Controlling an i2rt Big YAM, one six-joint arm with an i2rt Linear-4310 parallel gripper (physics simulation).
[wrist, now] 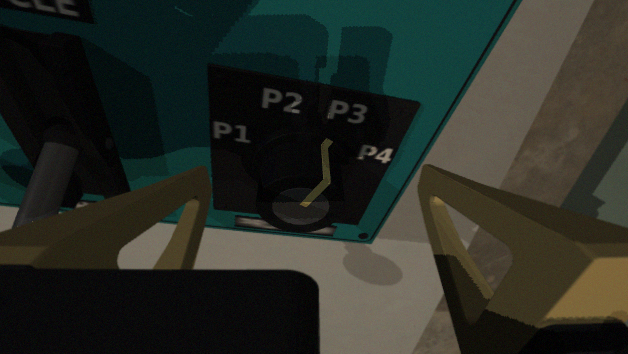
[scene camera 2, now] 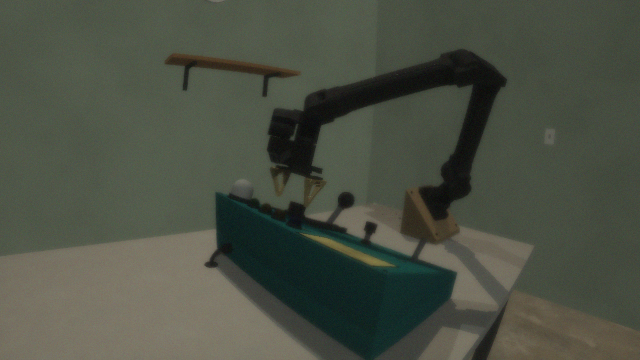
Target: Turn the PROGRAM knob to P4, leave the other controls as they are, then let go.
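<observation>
The PROGRAM knob is a black round knob with a grey cap, on a black plate near the corner of the teal panel. In the wrist view its yellow pointer line runs up and right, more toward the P3 mark than the P4 mark. My gripper is open, with one finger on each side of the knob in the wrist view and nothing between the fingers. The gripper hangs above the panel. The knob cannot be told apart in scene camera 2.
The teal console stands on the pale table. A grey lever rod rises left of the knob. A ball-ended lever, a black block, a small black control and a white dome stand along the console.
</observation>
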